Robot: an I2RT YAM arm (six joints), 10 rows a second.
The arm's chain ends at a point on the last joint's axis. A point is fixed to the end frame.
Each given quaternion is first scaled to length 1.
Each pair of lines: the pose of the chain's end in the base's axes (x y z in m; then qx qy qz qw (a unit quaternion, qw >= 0)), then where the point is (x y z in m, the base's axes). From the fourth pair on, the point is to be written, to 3 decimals.
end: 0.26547 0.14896 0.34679 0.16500 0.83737 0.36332 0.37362
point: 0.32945 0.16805 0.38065
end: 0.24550 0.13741 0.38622 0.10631 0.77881 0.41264 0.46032
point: 0.29802 0.15739 0.43568
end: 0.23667 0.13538 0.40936 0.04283 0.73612 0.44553 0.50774
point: 0.27814 0.15822 0.46735
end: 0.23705 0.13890 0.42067 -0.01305 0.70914 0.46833 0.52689
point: 0.270 0.165 0.483
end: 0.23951 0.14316 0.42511 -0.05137 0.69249 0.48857 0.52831
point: 0.267 0.171 0.489
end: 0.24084 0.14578 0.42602 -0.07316 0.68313 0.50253 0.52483
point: 0.265 0.175 0.491
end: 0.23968 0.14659 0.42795 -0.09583 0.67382 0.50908 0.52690
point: 0.261 0.177 0.493
